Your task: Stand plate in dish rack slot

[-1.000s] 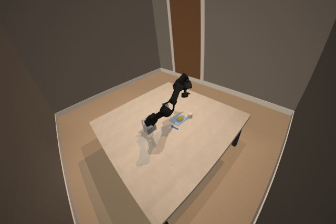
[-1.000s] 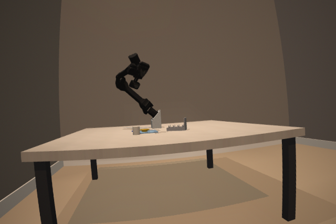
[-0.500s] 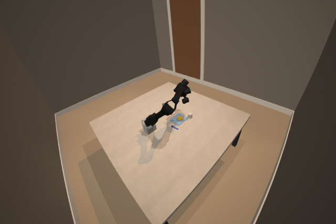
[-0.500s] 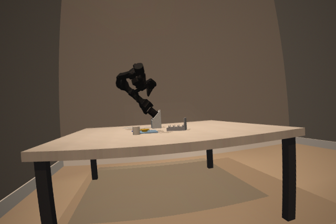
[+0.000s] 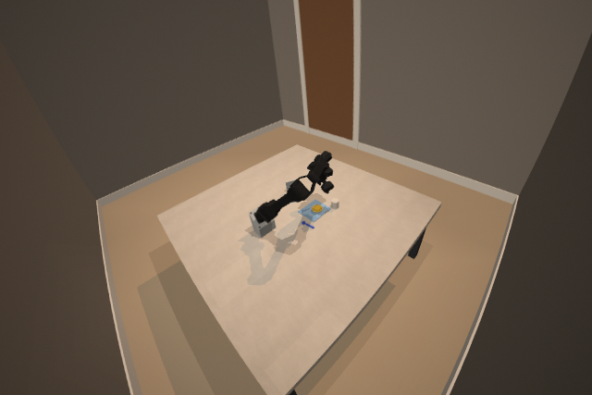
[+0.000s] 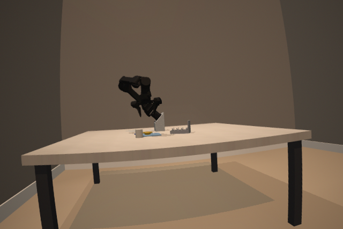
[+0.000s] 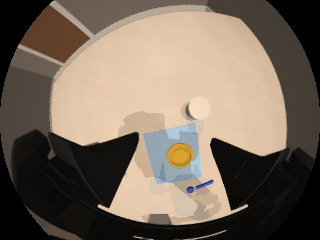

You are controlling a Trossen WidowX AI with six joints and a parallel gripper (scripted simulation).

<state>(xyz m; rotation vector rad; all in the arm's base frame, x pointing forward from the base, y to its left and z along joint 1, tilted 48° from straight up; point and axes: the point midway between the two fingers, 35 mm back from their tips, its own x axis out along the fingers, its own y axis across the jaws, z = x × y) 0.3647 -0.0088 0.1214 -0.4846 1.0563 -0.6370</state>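
The yellow plate lies 60 mm behind my gripper tip and 110 mm below it. Round my gripper tip: blue spoon (190 mm behind, 40 mm to the right, 120 mm below); then light blue mat (70 mm behind, 10 mm to the left, 120 mm below); then white cup (30 mm ahead, 50 mm to the right, 100 mm below).
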